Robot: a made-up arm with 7 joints. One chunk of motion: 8 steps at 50 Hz.
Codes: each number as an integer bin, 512 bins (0 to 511) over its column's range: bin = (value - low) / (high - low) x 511, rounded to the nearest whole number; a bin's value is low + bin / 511 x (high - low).
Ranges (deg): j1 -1..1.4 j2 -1..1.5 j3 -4.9..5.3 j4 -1.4..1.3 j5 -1..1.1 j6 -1.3..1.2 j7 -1.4..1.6
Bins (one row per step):
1: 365 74 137 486 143 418 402
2: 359 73 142 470 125 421 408
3: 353 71 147 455 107 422 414
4: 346 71 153 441 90 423 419
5: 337 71 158 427 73 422 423
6: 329 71 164 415 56 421 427
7: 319 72 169 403 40 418 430
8: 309 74 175 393 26 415 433
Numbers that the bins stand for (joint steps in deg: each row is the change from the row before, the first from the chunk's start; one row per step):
1: 0.714 -0.638 -2.165 1.168 -0.412 0.745 0.960
2: 0.686 -0.643 -2.066 1.083 -0.486 0.760 0.995
3: 0.658 -0.653 -1.966 1.004 -0.560 0.765 1.031
4: 0.625 -0.653 -1.846 0.930 -0.630 0.769 1.060
5: 0.583 -0.653 -1.746 0.856 -0.700 0.765 1.083
6: 0.545 -0.653 -1.626 0.793 -0.770 0.760 1.107
7: 0.498 -0.648 -1.527 0.729 -0.836 0.745 1.124
8: 0.451 -0.638 -1.407 0.677 -0.893 0.730 1.142

